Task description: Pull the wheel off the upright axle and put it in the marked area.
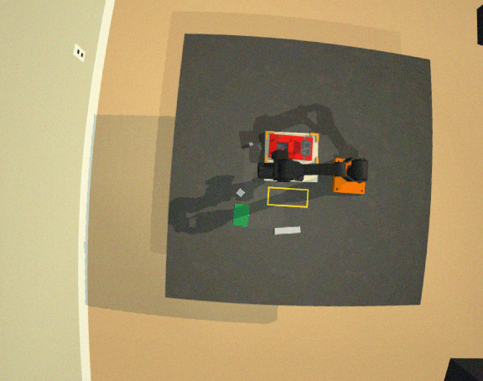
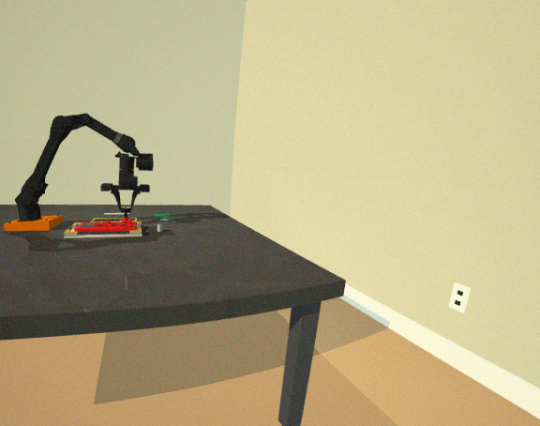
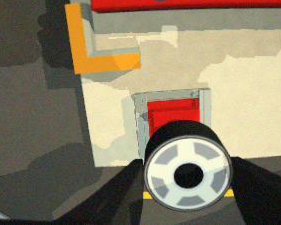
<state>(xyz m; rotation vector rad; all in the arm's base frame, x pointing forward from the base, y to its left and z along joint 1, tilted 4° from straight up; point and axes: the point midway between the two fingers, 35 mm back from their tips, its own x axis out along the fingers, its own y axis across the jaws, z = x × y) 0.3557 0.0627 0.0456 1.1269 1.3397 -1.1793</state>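
The upright axle lies 2 cm below my gripper tip. From my gripper tip the other things lie so: grey bar (9 cm behind, 25 cm to the left, 6 cm below); wheel (right at my gripper tip).
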